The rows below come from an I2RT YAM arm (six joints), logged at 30 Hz.
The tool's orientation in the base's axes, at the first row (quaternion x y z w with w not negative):
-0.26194 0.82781 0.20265 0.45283
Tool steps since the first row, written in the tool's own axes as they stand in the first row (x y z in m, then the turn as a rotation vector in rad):
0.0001 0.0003 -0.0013 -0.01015 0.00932 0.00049
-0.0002 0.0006 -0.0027 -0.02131 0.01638 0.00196
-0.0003 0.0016 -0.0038 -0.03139 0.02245 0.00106
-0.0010 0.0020 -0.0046 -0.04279 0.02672 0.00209
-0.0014 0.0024 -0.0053 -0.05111 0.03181 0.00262
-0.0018 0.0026 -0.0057 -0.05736 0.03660 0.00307
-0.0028 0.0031 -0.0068 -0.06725 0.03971 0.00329
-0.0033 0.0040 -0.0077 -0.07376 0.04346 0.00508
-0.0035 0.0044 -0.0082 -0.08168 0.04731 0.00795
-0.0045 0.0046 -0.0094 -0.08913 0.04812 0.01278
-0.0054 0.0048 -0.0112 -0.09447 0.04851 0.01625
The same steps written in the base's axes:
-0.0011 -0.0005 0.0006 -0.00084 0.01010 0.00935
-0.0020 -0.0010 0.0016 0.00080 0.01924 0.01885
-0.0033 -0.0009 0.0023 0.00104 0.02598 0.02853
-0.0037 -0.0008 0.0034 0.00422 0.03276 0.03819
-0.0043 -0.0008 0.0041 0.00519 0.03912 0.04554
-0.0045 -0.0008 0.0047 0.00535 0.04468 0.05113
-0.0050 -0.0008 0.0062 0.00805 0.04971 0.05979
-0.0059 -0.0005 0.0071 0.00983 0.05529 0.06482
-0.0064 -0.0004 0.0076 0.01289 0.06192 0.07052
-0.0069 -0.0007 0.0091 0.01887 0.06718 0.07452
-0.0077 -0.0013 0.0108 0.02328 0.07081 0.07737

